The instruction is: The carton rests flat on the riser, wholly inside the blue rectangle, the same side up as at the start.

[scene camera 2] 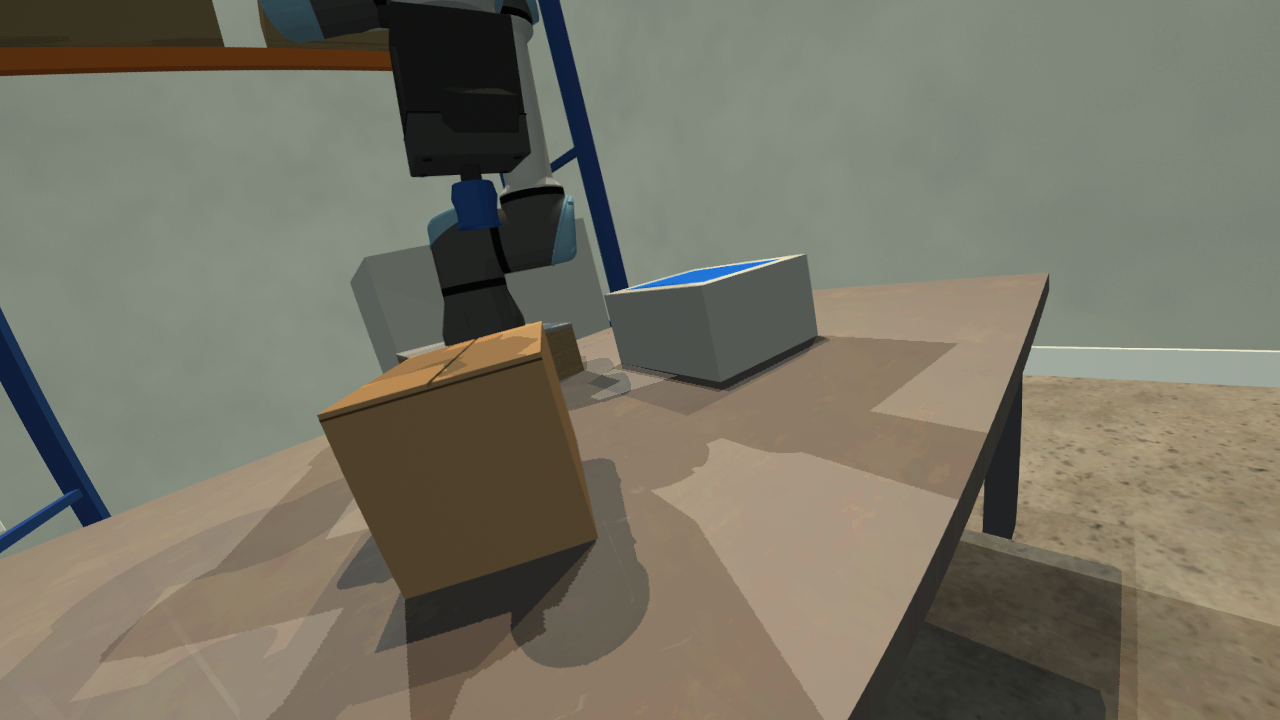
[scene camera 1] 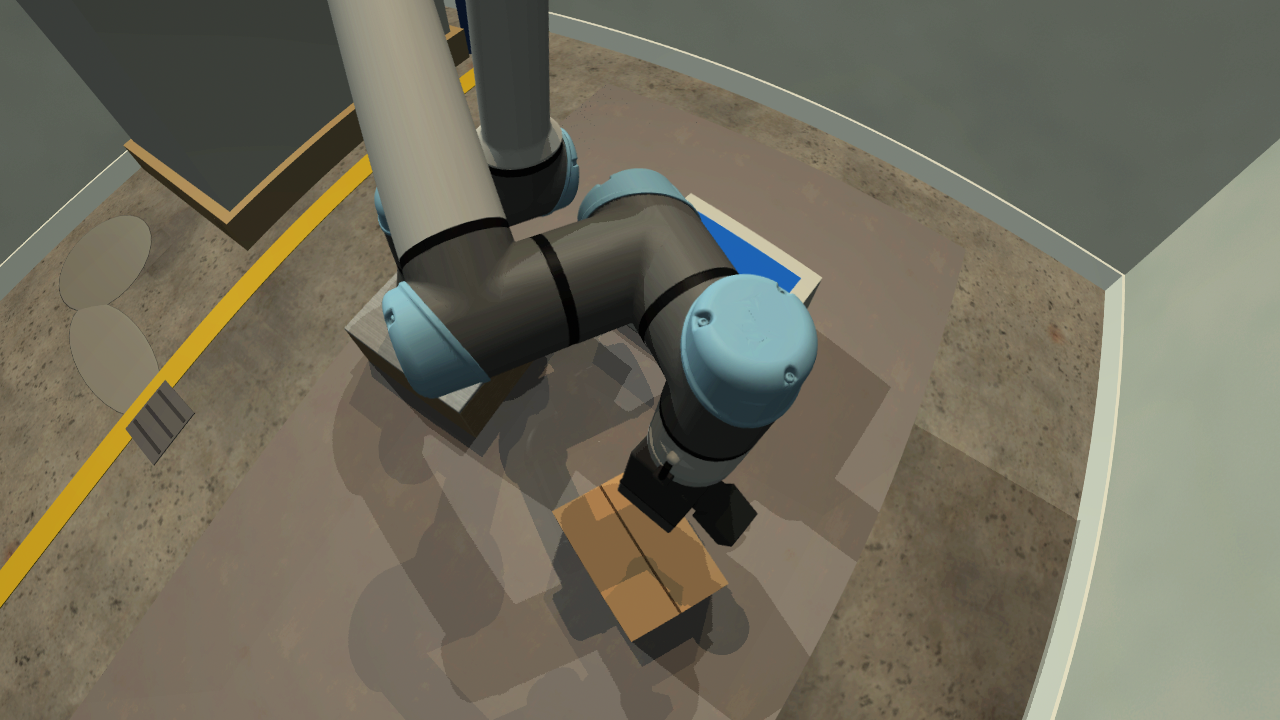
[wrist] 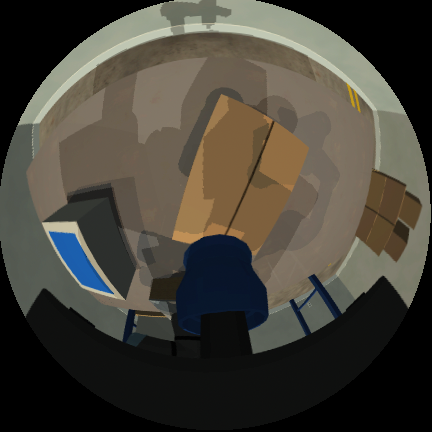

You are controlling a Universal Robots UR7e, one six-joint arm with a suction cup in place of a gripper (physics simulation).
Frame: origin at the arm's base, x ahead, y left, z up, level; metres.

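Seen in the pictures: hand, tool point: (scene camera 2: 479,226) (wrist: 217,263); arm's base, link origin: (scene camera 2: 486,335).
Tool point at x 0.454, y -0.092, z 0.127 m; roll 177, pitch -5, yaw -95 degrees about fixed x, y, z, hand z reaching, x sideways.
Pixels of each thing's middle, then the offset from my tool point to it. Level surfaces: height alone.
- orange-brown carton, body centre: (scene camera 2: 485,431) (scene camera 1: 638,556) (wrist: 231,177) dx +0.009, dy -0.047, dz -0.157 m
- grey riser, body centre: (scene camera 1: 713,294) (scene camera 2: 705,313) (wrist: 87,250) dx -0.128, dy +0.340, dz -0.162 m
- blue rectangle, body centre: (scene camera 1: 719,271) (scene camera 2: 697,275) (wrist: 77,265) dx -0.128, dy +0.340, dz -0.102 m
- table, surface height: dz -0.222 m
The orange-brown carton (scene camera 1: 617,537) (scene camera 2: 465,483) (wrist: 225,150) stands on the table with its seamed top face up, apart from the riser. The grey riser (scene camera 1: 809,276) (scene camera 2: 662,335) (wrist: 107,235) has a cream rim and a blue rectangle (scene camera 1: 756,255) (scene camera 2: 707,273) (wrist: 80,260) on top, and bears no carton. In scene camera 1 the arm hides part of it. My blue suction cup (scene camera 2: 477,225) (wrist: 218,245) is open and holds nothing. It hangs above the carton's level, toward the arm's side, with a gap below it. The cup is hidden in scene camera 1.
A low block with a pale top (scene camera 1: 366,326) (scene camera 2: 565,351) (wrist: 165,289) stands on the table (scene camera 1: 268,573) (scene camera 2: 787,537) beneath the arm. The table's edge runs at the right in scene camera 2. Blue rack posts (scene camera 2: 581,152) and stacked brown boxes (wrist: 385,200) stand beyond.
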